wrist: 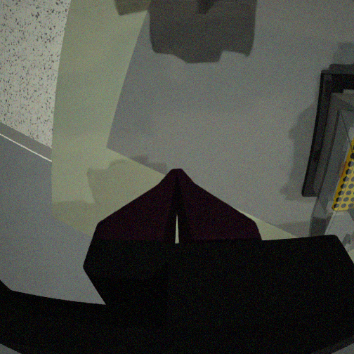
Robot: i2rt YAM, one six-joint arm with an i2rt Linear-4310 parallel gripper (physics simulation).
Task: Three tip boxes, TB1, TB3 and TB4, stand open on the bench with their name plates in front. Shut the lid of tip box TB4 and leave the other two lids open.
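My gripper (176, 177) is shut and empty, its two dark fingertips together at the middle of the wrist view. A tip box (313, 150) is partly in view at the right edge, right of the gripper and apart from it. Its dark body and part of a yellow tip rack (344, 196) show. A clear grey lid panel (325, 200) stands along the near left side of the rack; its full angle is cut off by the view's edge. No name plate shows, so the box's label cannot be read. The other tip boxes do not show in this view.
A pale green band (82, 100) curves down the left side and passes behind the fingers. A speckled light surface (30, 65) lies at the upper left. A dark shadow (202, 35) falls on the grey bench (210, 120) at the top.
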